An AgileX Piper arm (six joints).
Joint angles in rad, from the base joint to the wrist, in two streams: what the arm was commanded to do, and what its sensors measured. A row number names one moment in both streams.
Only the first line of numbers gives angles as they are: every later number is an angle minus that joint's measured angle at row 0.
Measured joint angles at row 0:
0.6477, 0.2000, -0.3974, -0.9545, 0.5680, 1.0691
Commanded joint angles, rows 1 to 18:
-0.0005, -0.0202, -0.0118, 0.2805, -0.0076, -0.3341
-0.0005, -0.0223, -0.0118, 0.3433, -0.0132, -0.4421
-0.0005, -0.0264, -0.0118, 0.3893, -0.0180, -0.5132
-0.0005, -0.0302, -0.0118, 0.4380, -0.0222, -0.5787
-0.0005, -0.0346, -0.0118, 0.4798, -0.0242, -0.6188
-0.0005, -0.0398, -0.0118, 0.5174, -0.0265, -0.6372
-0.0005, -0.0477, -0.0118, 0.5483, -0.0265, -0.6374
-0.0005, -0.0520, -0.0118, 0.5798, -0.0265, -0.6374
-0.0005, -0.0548, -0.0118, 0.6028, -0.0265, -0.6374
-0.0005, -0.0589, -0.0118, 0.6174, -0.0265, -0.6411
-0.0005, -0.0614, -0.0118, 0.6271, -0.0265, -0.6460
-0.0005, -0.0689, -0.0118, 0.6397, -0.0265, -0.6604
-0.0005, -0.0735, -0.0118, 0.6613, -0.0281, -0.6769
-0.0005, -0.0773, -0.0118, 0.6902, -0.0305, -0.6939
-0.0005, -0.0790, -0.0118, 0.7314, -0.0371, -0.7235
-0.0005, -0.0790, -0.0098, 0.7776, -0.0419, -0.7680
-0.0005, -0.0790, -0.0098, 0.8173, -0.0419, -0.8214
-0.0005, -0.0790, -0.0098, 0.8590, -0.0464, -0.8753
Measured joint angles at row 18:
0.0000, -0.0739, -0.0044, 0.7164, -0.0227, -0.7132
